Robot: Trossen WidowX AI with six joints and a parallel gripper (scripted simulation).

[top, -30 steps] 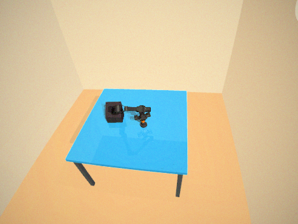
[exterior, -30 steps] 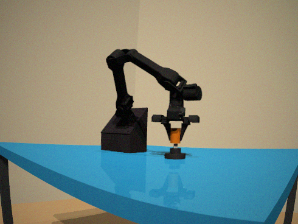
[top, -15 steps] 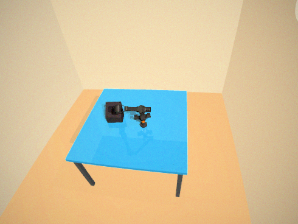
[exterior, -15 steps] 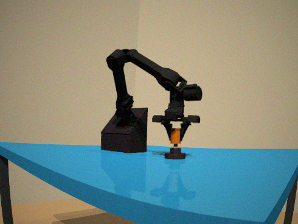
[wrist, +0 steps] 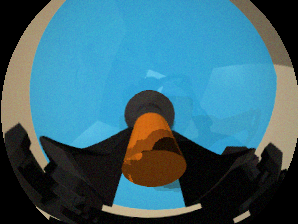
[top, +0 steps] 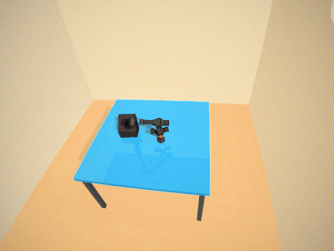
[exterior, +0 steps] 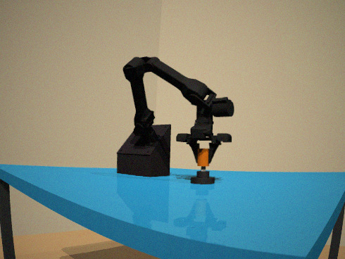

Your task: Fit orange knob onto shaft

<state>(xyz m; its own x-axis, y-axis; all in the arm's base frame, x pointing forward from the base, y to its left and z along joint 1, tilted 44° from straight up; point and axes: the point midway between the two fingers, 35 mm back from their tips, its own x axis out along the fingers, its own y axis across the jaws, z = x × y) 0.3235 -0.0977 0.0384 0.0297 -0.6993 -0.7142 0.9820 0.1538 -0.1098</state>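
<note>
Now: the round pedestal 4 cm below my gripper tip. The rest, counted from my gripper tip: orange knob 3 cm above.
</note>
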